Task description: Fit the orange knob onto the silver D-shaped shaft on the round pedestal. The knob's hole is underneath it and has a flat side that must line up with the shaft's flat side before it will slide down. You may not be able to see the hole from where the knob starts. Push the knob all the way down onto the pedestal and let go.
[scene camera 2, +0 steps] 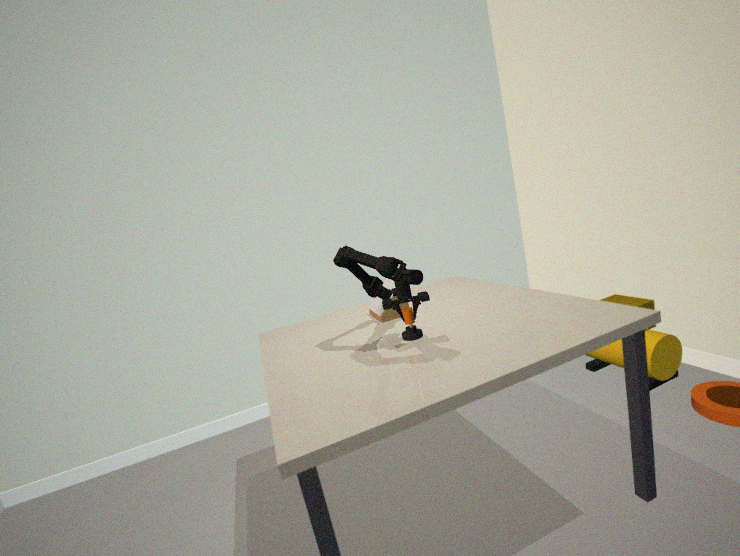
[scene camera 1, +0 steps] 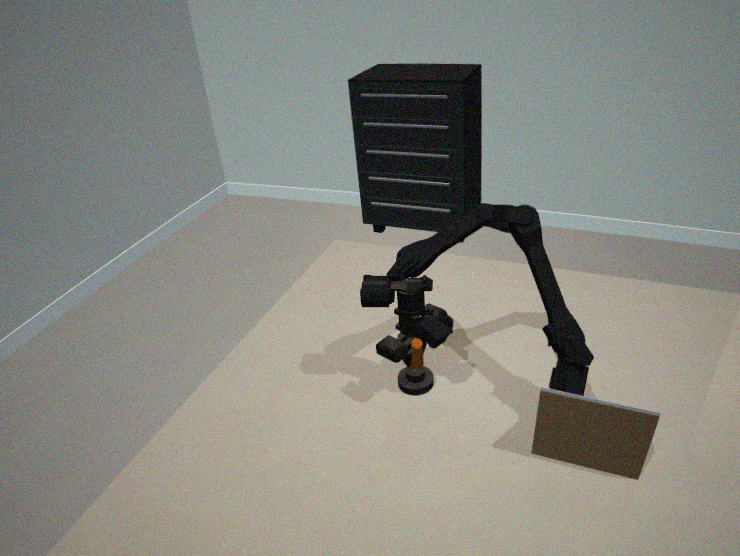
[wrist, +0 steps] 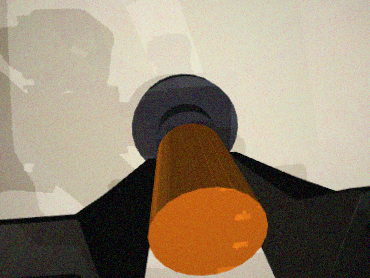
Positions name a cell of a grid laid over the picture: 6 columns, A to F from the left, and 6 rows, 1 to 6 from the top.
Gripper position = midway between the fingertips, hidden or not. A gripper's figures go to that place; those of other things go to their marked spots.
Labels:
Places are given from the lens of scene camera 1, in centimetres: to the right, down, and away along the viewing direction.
my gripper (scene camera 1: D4): 10, 19, 123
dark round pedestal (scene camera 1: D5): 10, 24, 124

